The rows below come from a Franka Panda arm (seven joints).
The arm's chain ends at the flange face. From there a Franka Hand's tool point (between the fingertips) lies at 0.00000 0.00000 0.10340 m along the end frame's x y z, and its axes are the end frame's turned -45 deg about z.
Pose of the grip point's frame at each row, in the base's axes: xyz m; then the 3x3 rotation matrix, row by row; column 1 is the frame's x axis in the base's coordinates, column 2 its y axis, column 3 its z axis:
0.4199, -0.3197, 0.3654; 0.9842, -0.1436, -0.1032; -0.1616, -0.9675, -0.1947; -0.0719, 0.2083, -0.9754
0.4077, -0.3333, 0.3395; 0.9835, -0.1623, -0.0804; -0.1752, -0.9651, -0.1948; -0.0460, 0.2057, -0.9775
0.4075, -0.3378, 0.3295; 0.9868, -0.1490, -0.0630; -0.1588, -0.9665, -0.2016; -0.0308, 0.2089, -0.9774
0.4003, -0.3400, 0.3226; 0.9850, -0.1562, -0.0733; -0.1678, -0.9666, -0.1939; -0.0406, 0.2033, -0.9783
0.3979, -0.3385, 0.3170; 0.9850, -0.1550, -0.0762; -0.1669, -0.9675, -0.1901; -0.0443, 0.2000, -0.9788
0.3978, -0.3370, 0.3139; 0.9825, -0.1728, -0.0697; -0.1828, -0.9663, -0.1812; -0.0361, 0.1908, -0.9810
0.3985, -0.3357, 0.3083; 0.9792, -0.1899, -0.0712; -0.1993, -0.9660, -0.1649; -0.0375, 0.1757, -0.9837
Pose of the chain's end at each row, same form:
0.4306, -0.2996, 0.4663; 0.5944, -0.7975, -0.1032; -0.7984, -0.5699, -0.1947; 0.0964, 0.1981, -0.9754
0.4160, -0.3132, 0.4406; 0.5807, -0.8102, -0.0804; -0.8063, -0.5585, -0.1948; 0.1129, 0.1780, -0.9775
0.4140, -0.3170, 0.4306; 0.5924, -0.8031, -0.0630; -0.7957, -0.5711, -0.2016; 0.1259, 0.1695, -0.9774
0.4079, -0.3200, 0.4238; 0.5861, -0.8070, -0.0733; -0.8021, -0.5648, -0.1939; 0.1150, 0.1725, -0.9783
0.4058, -0.3188, 0.4182; 0.5869, -0.8061, -0.0762; -0.8021, -0.5661, -0.1901; 0.1101, 0.1727, -0.9788
0.4050, -0.3183, 0.4153; 0.5725, -0.8169, -0.0697; -0.8125, -0.5540, -0.1812; 0.1094, 0.1604, -0.9810
0.4059, -0.3186, 0.4100; 0.5581, -0.8267, -0.0712; -0.8240, -0.5421, -0.1649; 0.0977, 0.1508, -0.9837

